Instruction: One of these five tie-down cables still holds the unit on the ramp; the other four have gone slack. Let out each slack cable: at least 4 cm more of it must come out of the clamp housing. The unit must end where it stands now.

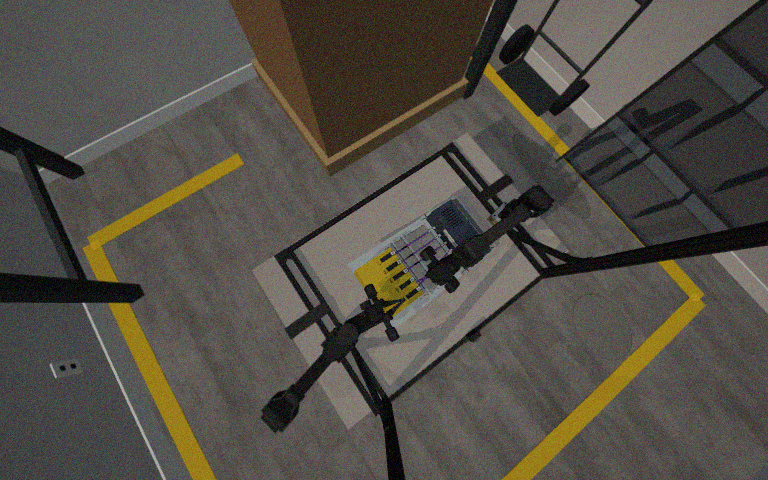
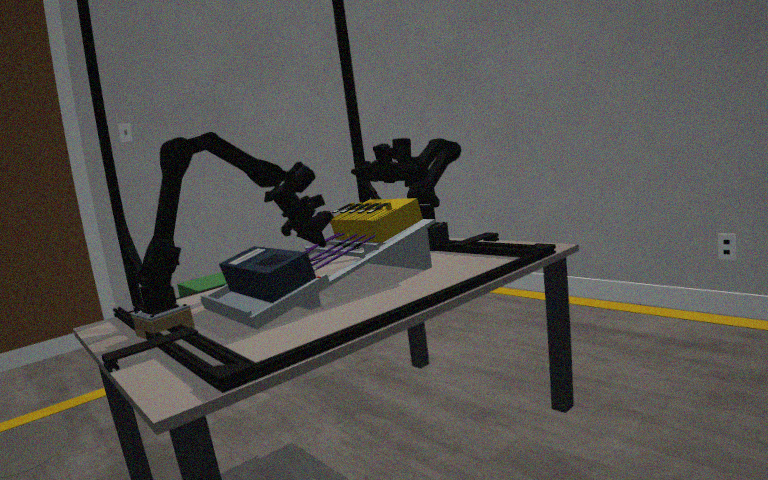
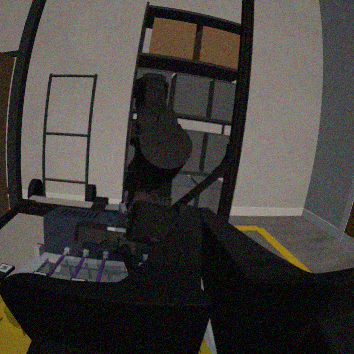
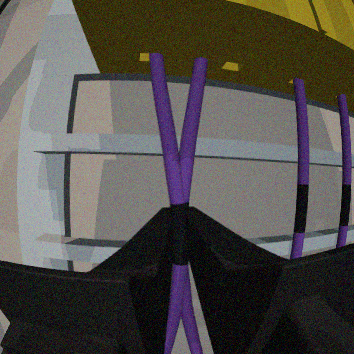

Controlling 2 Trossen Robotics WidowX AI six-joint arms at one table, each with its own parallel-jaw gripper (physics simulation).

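A dark blue unit [image 1: 454, 221] [image 2: 268, 271] [image 3: 60, 225] sits at the low end of the grey ramp [image 2: 403, 248]. Purple cables [image 1: 417, 245] [image 2: 334, 250] [image 3: 79, 267] run from it up to the yellow clamp housing [image 1: 374, 276] [image 2: 377, 219]. My right gripper [image 4: 177, 216] [image 1: 429, 254] [image 2: 313, 229] is shut on two neighbouring purple cables [image 4: 165, 123], pinched together into a V at their black bands. Two more cables [image 4: 302, 140] run free beside it. My left gripper [image 1: 372, 292] [image 2: 360, 171] [image 3: 195, 216] is shut and empty, hovering over the housing's top end.
A black frame [image 1: 368, 200] [image 2: 430, 295] borders the table. A green block [image 2: 198, 284] lies at the far table end. A large brown crate [image 1: 373, 71], a hand truck [image 1: 539, 81] and a shelf rack [image 3: 242, 105] stand on the floor around.
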